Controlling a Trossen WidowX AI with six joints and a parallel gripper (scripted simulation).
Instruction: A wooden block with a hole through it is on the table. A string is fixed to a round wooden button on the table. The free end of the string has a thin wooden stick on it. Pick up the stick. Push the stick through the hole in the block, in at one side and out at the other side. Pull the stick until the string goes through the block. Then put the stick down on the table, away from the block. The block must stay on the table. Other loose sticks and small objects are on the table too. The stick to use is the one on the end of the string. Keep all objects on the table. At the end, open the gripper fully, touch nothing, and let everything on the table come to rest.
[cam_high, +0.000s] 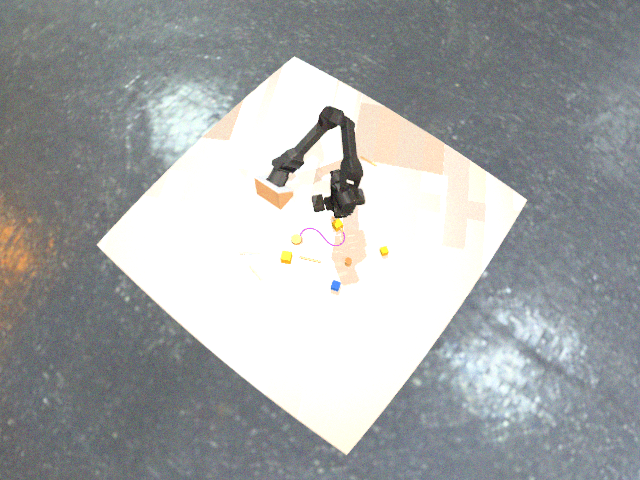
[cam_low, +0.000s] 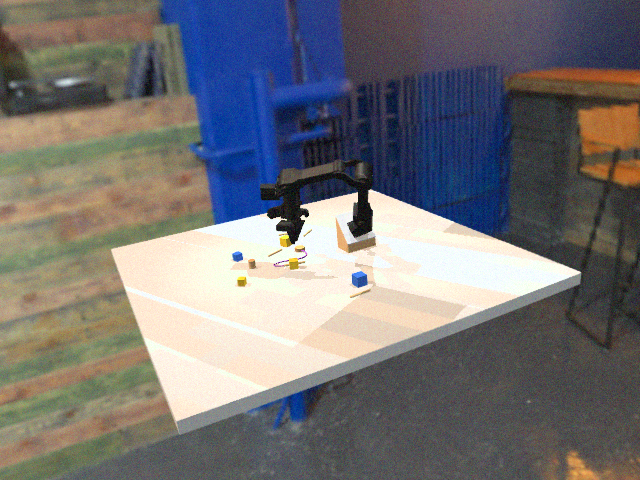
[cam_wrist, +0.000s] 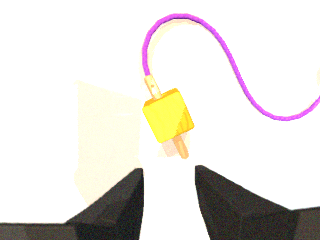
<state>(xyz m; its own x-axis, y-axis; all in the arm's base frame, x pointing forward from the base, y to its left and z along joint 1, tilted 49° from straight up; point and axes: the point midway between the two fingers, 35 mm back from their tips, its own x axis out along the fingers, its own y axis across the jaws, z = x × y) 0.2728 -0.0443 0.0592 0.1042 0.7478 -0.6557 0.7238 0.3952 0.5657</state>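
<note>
Now: the yellow cube 10 mm ahead of my gripper tip, 10 mm to the right of it and 80 mm below it. The rest, counted from my gripper tip: round wooden button: 90 mm behind, 140 mm to the right, 90 mm below; then small wooden cylinder: 120 mm ahead, 120 mm to the right, 80 mm below.
</note>
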